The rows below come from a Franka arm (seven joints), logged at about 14 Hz.
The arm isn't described. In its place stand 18 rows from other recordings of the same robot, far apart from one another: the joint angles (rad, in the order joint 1, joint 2, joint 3, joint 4, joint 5, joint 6, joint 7), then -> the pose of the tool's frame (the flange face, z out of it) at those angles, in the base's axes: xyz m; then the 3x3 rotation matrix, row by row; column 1 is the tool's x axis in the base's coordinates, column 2 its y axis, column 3 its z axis.
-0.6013, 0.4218, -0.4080, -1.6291, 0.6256, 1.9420, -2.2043 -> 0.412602 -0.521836 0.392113; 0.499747 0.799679 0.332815; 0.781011 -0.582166 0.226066; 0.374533 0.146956 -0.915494
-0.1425, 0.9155, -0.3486, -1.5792, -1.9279, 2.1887, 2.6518 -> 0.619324 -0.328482 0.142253; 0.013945 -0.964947 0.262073; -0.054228 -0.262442 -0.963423; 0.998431 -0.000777 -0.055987
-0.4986, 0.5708, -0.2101, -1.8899, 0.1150, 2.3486, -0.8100 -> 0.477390 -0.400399 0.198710; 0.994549 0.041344 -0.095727; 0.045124 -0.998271 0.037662; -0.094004 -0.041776 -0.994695
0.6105, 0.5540, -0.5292, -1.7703, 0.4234, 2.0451, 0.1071 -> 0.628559 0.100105 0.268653; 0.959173 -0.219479 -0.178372; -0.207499 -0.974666 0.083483; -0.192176 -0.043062 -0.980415
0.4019, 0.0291, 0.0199, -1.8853, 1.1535, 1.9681, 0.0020 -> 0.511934 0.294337 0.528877; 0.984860 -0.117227 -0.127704; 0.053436 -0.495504 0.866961; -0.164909 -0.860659 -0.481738
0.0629, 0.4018, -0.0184, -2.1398, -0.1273, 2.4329, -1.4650 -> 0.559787 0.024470 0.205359; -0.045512 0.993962 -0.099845; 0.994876 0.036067 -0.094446; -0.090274 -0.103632 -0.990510
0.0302, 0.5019, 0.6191, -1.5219, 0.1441, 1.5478, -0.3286 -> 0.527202 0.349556 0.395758; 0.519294 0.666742 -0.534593; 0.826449 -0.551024 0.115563; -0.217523 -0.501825 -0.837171
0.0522, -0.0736, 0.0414, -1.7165, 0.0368, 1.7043, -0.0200 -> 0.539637 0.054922 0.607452; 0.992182 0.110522 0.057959; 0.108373 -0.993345 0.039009; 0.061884 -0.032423 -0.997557
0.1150, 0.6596, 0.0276, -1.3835, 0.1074, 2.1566, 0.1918 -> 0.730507 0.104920 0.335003; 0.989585 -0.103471 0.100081; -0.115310 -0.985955 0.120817; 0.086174 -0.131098 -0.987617
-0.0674, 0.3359, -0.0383, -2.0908, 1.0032, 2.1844, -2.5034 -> 0.568762 -0.028907 0.254158; -0.163471 0.979730 0.115785; 0.739400 0.043974 0.671829; 0.653119 0.195436 -0.731601
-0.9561, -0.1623, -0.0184, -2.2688, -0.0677, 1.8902, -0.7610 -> 0.257319 -0.388243 0.409834; 0.966234 -0.193014 -0.170695; -0.169681 -0.975186 0.142200; -0.193906 -0.108435 -0.975009
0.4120, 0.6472, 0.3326, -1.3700, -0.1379, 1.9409, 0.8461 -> 0.565813 0.442186 0.348303; 0.990990 -0.107971 -0.079253; -0.106294 -0.994018 0.025093; -0.081488 -0.016443 -0.996539
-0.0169, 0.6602, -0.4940, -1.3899, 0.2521, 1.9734, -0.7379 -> 0.665172 -0.271016 0.354184; 0.975918 0.216098 -0.029752; 0.214218 -0.975168 -0.056201; -0.041158 0.048474 -0.997976
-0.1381, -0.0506, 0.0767, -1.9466, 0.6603, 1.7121, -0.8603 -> 0.532466 0.025365 0.505296; 0.815564 0.573230 -0.079141; 0.494347 -0.619086 0.610208; 0.300794 -0.536787 -0.788279
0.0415, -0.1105, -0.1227, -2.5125, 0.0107, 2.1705, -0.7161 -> 0.426668 -0.033588 0.303418; 0.789457 0.570011 -0.227695; 0.592542 -0.804526 0.040397; -0.160160 -0.166810 -0.972894
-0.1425, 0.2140, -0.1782, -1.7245, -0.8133, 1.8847, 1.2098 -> 0.579438 -0.241264 0.477421; 0.385323 -0.906854 -0.170712; -0.695756 -0.163985 -0.699308; 0.606176 0.388234 -0.694136
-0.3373, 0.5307, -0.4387, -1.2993, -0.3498, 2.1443, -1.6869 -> 0.566136 -0.468100 0.503344; 0.399954 0.915593 -0.041552; 0.728246 -0.344989 -0.592149; -0.556502 0.206572 -0.804757
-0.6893, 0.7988, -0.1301, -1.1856, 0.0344, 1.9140, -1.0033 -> 0.532345 -0.527089 0.305709; 0.974714 0.204811 -0.089358; 0.205930 -0.978561 0.003385; -0.086749 -0.021701 -0.995994
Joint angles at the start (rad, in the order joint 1, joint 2, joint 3, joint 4, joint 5, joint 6, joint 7): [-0.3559, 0.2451, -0.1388, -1.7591, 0.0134, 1.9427, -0.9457]
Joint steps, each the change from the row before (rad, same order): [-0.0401, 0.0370, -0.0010, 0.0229, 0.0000, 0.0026, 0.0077]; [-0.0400, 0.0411, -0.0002, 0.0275, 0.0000, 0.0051, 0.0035]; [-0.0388, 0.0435, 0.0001, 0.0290, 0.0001, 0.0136, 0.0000]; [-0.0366, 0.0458, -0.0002, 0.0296, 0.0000, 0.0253, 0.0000]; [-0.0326, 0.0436, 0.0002, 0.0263, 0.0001, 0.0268, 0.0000]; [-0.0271, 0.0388, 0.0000, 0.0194, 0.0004, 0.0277, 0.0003]
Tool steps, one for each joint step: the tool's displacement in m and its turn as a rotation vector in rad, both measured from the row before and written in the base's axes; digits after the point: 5 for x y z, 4 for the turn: [-0.00507, -0.02563, -0.01209, 0.0004, 0.0124, -0.0479]; [-0.00489, -0.02577, -0.01274, -0.0008, 0.0099, -0.0424]; [-0.00464, -0.02562, -0.01337, -0.0044, 0.0036, -0.0369]; [-0.00414, -0.02534, -0.01414, -0.0105, -0.0041, -0.0342]; [-0.00441, -0.02257, -0.01458, -0.0103, -0.0044, -0.0297]; [-0.00470, -0.01873, -0.01484, -0.0090, -0.0037, -0.0249]
